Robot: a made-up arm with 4 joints.
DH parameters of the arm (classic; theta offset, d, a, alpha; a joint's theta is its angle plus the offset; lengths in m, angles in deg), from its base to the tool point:
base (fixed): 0 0.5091 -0.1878 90
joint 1: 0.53 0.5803 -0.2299 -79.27
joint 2: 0 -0.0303 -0.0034 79.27
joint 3: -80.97 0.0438 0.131 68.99
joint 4: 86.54 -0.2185 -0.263 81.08
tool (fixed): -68.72 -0.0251 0 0
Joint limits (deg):
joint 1: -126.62..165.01
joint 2: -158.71..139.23
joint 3: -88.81..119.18
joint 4: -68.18..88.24
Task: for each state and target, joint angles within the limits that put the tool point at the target. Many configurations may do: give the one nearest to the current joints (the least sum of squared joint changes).
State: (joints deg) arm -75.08 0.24 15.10 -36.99
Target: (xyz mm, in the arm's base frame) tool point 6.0 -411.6 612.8
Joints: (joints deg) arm -112.03 3.22 25.54 -51.13
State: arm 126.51 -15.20 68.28 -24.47
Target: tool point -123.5 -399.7 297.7
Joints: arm 145.70 -22.90 59.70 -44.91
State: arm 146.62 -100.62 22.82 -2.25
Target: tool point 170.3 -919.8 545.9
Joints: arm 148.91 -132.48 43.39 48.36
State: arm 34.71 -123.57 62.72 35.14
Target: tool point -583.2 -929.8 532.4
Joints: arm -4.42 -157.24 81.92 46.39
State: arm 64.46 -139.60 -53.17 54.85
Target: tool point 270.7 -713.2 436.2
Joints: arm 110.03 -142.07 -10.20 49.36
